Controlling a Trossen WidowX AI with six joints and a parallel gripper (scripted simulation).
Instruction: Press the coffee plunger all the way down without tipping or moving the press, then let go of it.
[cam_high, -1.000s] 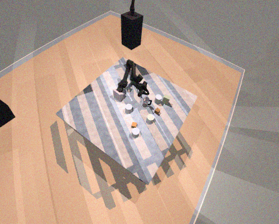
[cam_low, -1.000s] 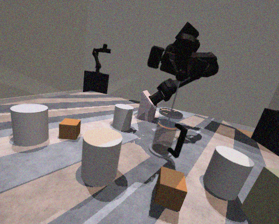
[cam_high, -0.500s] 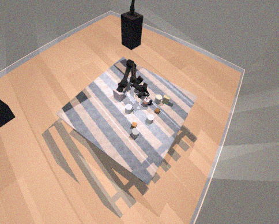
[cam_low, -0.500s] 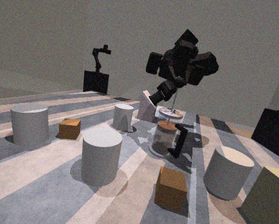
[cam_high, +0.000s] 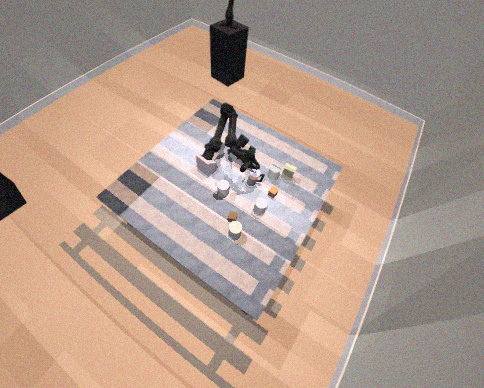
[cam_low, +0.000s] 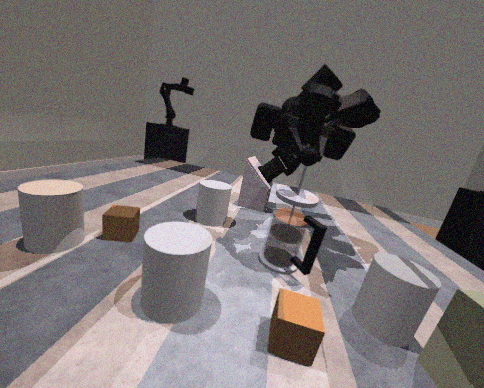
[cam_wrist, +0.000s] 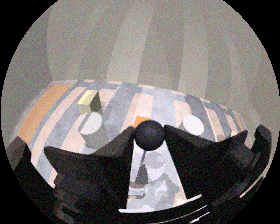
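My gripper tip is now 10 mm past the coffee press, 10 mm to the right of it and 110 mm above it.
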